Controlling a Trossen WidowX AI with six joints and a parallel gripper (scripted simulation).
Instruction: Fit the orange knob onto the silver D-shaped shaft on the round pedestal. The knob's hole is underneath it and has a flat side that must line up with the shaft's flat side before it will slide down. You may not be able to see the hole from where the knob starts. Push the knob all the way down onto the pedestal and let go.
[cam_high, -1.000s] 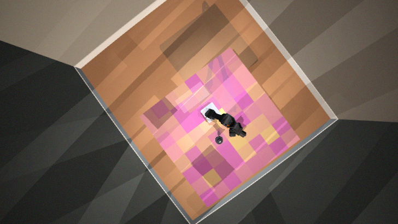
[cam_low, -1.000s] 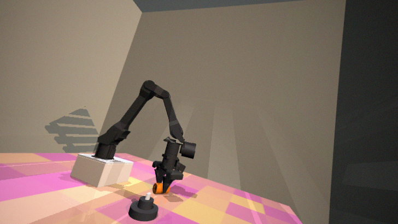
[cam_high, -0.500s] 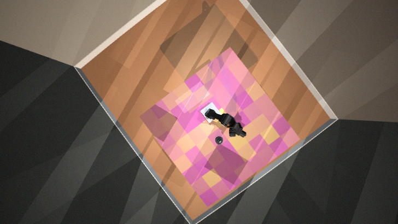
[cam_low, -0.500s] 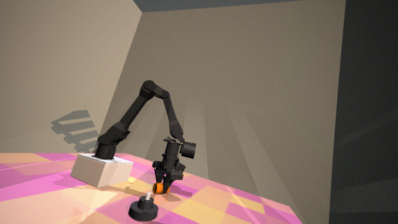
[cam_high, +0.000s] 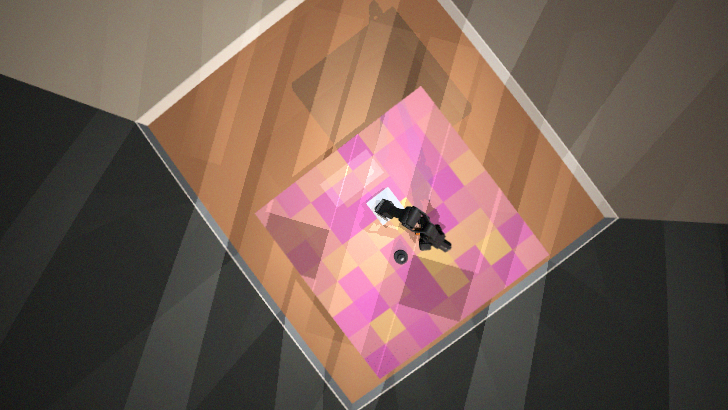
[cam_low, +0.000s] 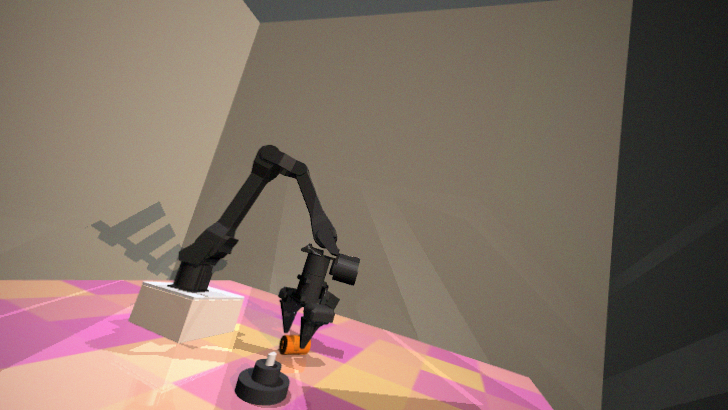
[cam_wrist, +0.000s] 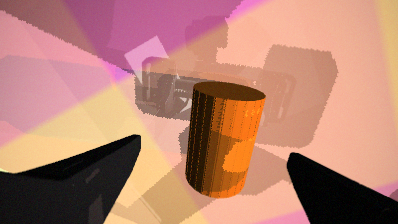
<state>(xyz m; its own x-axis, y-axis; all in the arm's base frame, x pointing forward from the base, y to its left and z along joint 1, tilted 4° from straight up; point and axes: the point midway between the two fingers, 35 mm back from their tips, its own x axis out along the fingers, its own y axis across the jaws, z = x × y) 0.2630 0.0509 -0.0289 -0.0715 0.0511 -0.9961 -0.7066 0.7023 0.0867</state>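
Right now my gripper tip is 20 mm short of the orange knob, 10 mm to the right of it and 10 mm above it. Round my gripper tip: dark round pedestal 190 mm to the right, 20 mm ahead.
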